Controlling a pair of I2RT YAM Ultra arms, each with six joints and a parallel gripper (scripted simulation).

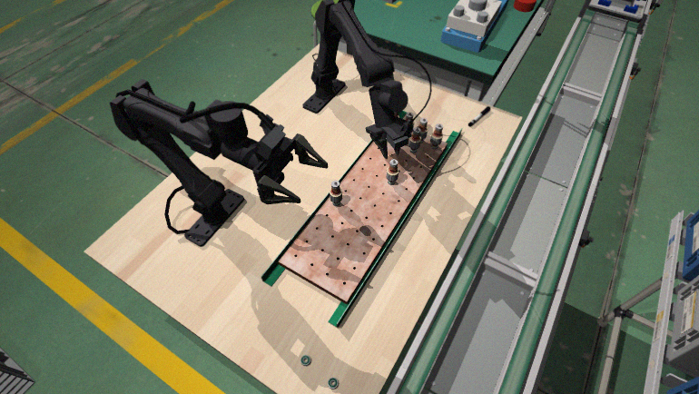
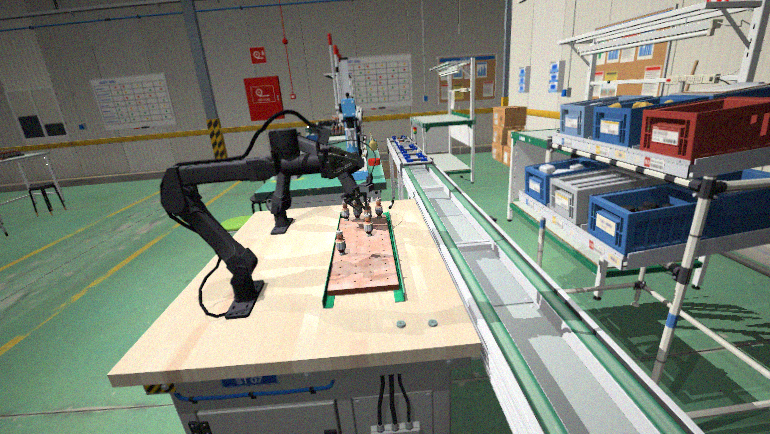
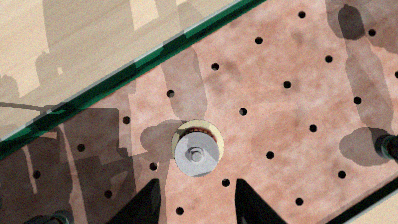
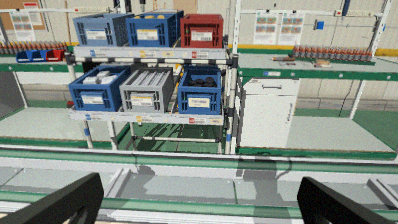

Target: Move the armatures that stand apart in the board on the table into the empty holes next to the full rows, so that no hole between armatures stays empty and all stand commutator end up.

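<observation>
Now: left hand 1 cm past the copper-coloured board, 9 cm to the left of it and 12 cm above it. Also, from my left hand: black marker: 16 cm ahead, 44 cm to the left, 13 cm below.
</observation>
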